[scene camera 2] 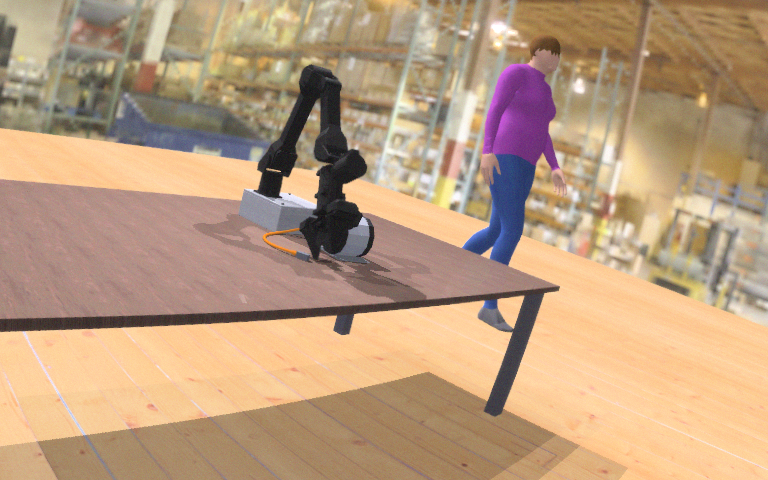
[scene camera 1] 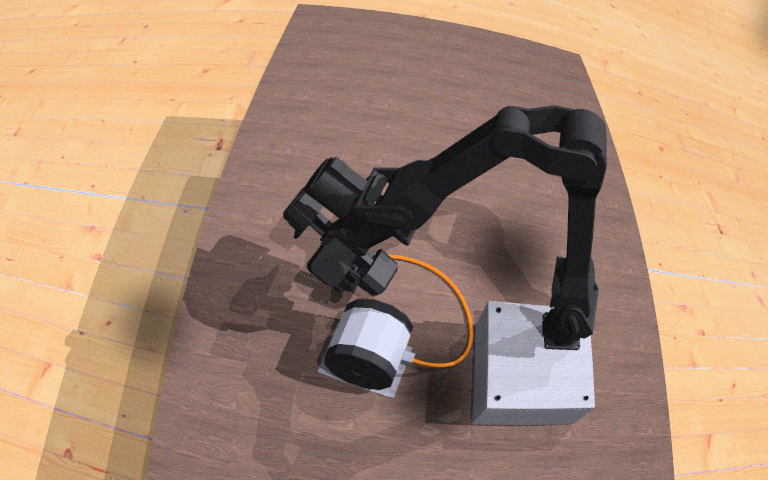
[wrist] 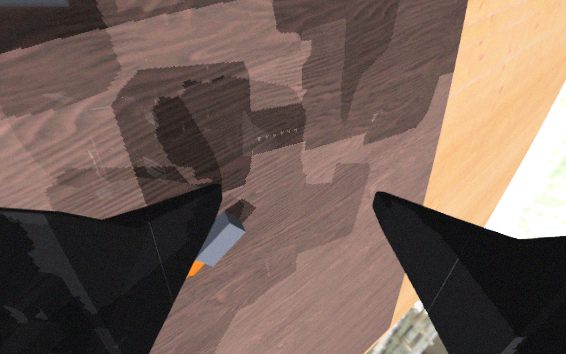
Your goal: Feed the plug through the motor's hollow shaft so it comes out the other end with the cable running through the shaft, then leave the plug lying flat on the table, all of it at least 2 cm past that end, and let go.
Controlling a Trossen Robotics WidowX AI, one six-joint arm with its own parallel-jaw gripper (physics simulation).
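Frame: origin at the arm's base, x ahead, y right, z down, level; metres.
Seen in the pictures: gripper, fingertip midpoint: [scene camera 2: 324, 255] [wrist: 298, 195]; arm's base, link origin: [scene camera 2: 267, 194] [scene camera 1: 561, 331].
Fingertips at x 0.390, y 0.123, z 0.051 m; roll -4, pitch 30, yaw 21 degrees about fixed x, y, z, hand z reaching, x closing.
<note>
Pixels of each thing's top centre, then the offset from my fingertips to it. "*": a spot on its surface instead. Level surfaces: height alone.
- motor, top centre: [scene camera 1: 374, 330] [scene camera 2: 351, 215] dy -0.163, dx -0.097, dz -0.075 m
- thin plate, surface spot: [scene camera 1: 389, 390] * dy -0.210, dx -0.134, dz +0.025 m
- side fitting, surface spot: [scene camera 1: 406, 356] * dy -0.177, dx -0.148, dz -0.033 m
- grey plug, top centre: [wrist: 221, 245] [scene camera 2: 303, 252] dy +0.014, dx -0.053, dz +0.013 m
- brown table, surface height: dz +0.027 m
The motor [scene camera 1: 370, 333] [scene camera 2: 361, 237], a pale drum with black ends, sits on a thin plate [scene camera 1: 389, 390]. The orange cable [scene camera 1: 453, 283] [scene camera 2: 270, 236] [wrist: 194, 268] leaves a side fitting [scene camera 1: 406, 356] and curves round outside the motor. The grey plug [scene camera 2: 303, 256] [wrist: 222, 241] is at its end, low at the table, outside the shaft. In scene camera 1 the plug is hidden under the gripper. My gripper [scene camera 1: 356, 273] [scene camera 2: 326, 252] [wrist: 298, 195] is open and empty, low beside the motor. In the wrist view the plug is at the left finger's inner edge, partly covered by it. The shaft opening cannot be made out.
The pale box [scene camera 1: 532, 384] [scene camera 2: 269, 211] under the arm's base stands beside the motor, just past the cable's loop. The brown table [scene camera 1: 362, 73] [scene camera 2: 141, 271] has an edge on the far side of the gripper from the base. A person [scene camera 2: 521, 118] is beyond the table.
</note>
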